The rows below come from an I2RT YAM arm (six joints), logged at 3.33 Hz.
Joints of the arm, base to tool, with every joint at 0 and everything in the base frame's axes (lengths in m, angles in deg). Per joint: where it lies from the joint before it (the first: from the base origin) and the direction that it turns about. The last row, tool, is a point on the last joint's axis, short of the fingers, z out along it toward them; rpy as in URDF.
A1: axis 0 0 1 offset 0.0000 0.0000 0.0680
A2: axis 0 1 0 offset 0.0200 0.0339 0.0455
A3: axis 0 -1 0 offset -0.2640 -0.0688 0.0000
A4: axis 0 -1 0 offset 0.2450 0.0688 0.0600
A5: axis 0 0 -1 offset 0.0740 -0.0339 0.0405
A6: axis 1 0 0 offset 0.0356 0.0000 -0.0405
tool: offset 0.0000 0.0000 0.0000 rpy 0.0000 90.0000 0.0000
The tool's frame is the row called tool.
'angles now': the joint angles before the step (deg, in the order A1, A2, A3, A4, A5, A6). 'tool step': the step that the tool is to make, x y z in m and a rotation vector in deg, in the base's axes. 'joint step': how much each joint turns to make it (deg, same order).
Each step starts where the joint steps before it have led.
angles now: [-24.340 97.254 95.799 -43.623 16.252 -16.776]
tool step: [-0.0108 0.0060 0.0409 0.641 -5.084 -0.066]
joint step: [-0.009 -1.556 6.747 -4.482 -1.792 2.067]
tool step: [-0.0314 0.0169 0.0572 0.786 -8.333 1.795]
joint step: [0.009 -4.554 7.166 -4.931 -3.956 2.232]
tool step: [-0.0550 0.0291 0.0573 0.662 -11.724 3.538]
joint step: [0.075 -8.202 4.277 -2.463 -5.678 3.045]
